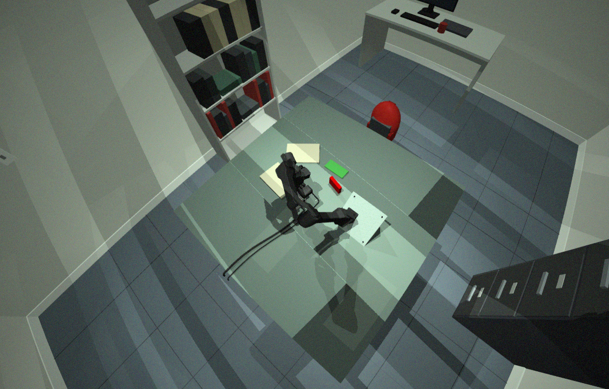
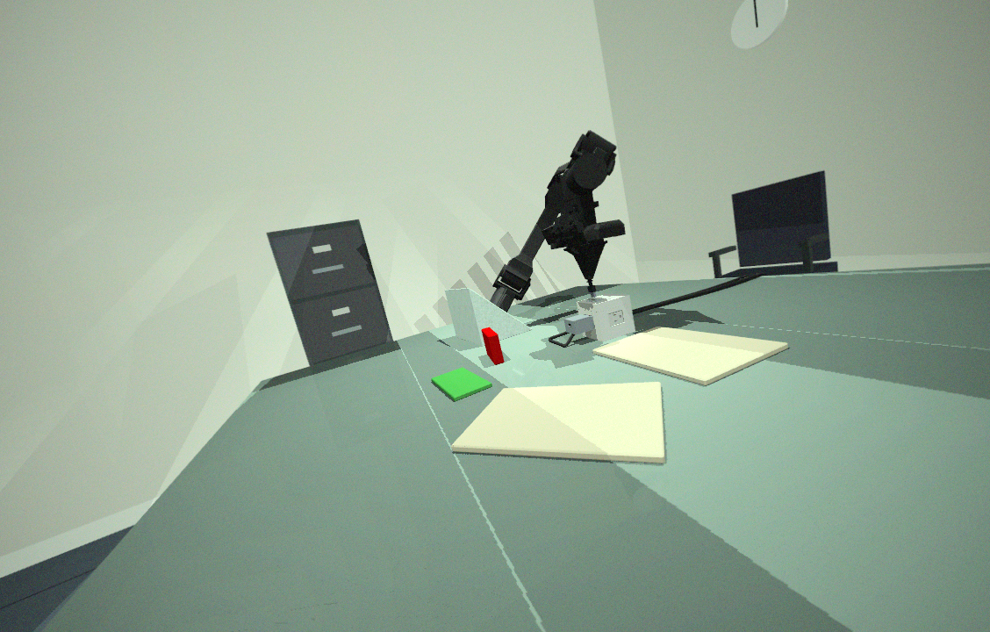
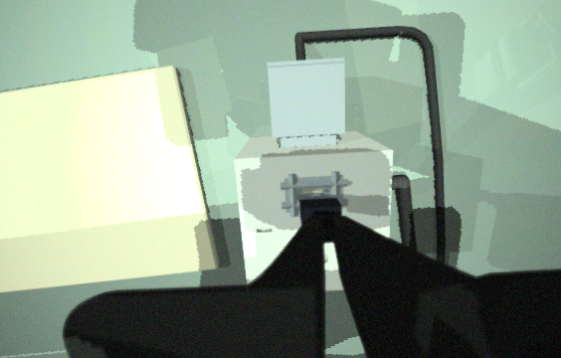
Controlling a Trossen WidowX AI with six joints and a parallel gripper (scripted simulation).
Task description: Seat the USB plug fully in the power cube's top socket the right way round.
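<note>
Right now the grey-framed USB socket is 50 mm below my gripper tip. Also, from my gripper tip: dark USB plug 20 mm below; then green tile 30 mm behind, 310 mm to the right, 120 mm below; then red block 100 mm behind, 200 mm to the right, 90 mm below.
</note>
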